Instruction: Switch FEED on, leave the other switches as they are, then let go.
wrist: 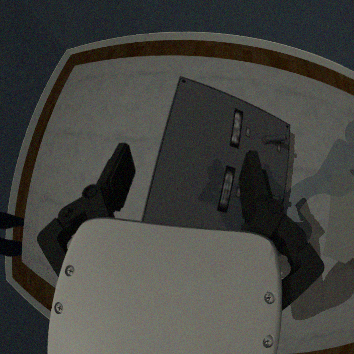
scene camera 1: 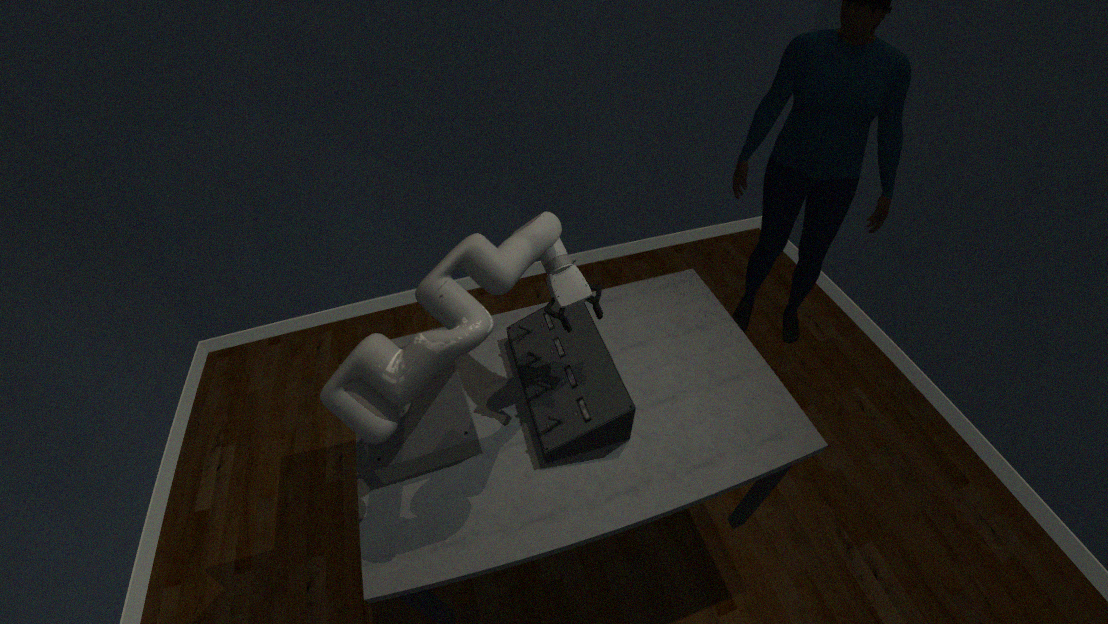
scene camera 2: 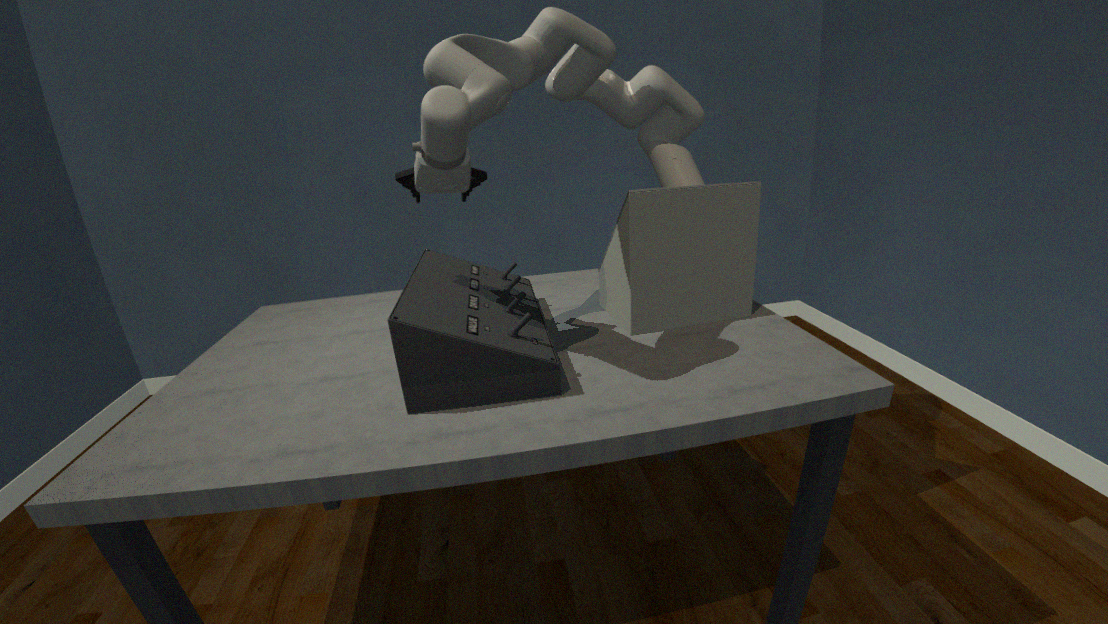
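Seen in the pictures: gripper, fingertip midpoint: [wrist: 186, 159] [scene camera 1: 585, 324] [scene camera 2: 440, 195]; arm's base, origin of the base link: [scene camera 2: 696, 218].
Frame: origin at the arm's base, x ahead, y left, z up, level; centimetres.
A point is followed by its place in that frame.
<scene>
A dark grey sloped switch box [scene camera 1: 600, 379] @(x 57.1, y -11.8, z -7.2 cm) [scene camera 2: 465, 372] @(x 55.6, y 25.2, z -15.5 cm) [wrist: 175, 125] @(x 60.3, y -14.7, z -5.7 cm) stands on the table. Several black switch levers run in a row along its lower side, with pale label windows beside them. The lever nearest scene camera 2 [scene camera 1: 550, 425] @(x 39.8, y -16.1, z -14.3 cm) [scene camera 2: 521, 324] @(x 45.0, y 19.8, z -10.9 cm) [wrist: 275, 140] @(x 41.2, y -15.9, z -10.8 cm) is one of them. The label text is too small and dark to read, so I cannot tell which switch is FEED or how each is set. My gripper [scene camera 1: 583, 320] @(x 55.3, y -4.9, z 9.5 cm) [scene camera 2: 440, 199] @(x 55.3, y -4.9, z 9.5 cm) [wrist: 186, 159] @(x 55.3, y -4.9, z 9.5 cm) is open and empty, above the box's end far from scene camera 2. Its right finger and palm hide part of the box in the wrist view.
The box stands on a pale marbled table [scene camera 1: 697, 372] @(x 93.2, y -13.0, z -22.0 cm) [scene camera 2: 310, 418] @(x 82.7, y 20.2, z -22.0 cm) [wrist: 95, 110] @(x 92.6, y -28.1, z -22.0 cm). A grey wedge-shaped base block [scene camera 1: 445, 434] @(x 11.4, y -10.3, z -10.2 cm) [scene camera 2: 693, 255] @(x 5.8, y 8.7, z -5.9 cm) carries the arm on the lever side. The arm's shadow falls across the levers. A person [scene camera 1: 837, 116] stands beyond the table's far end.
</scene>
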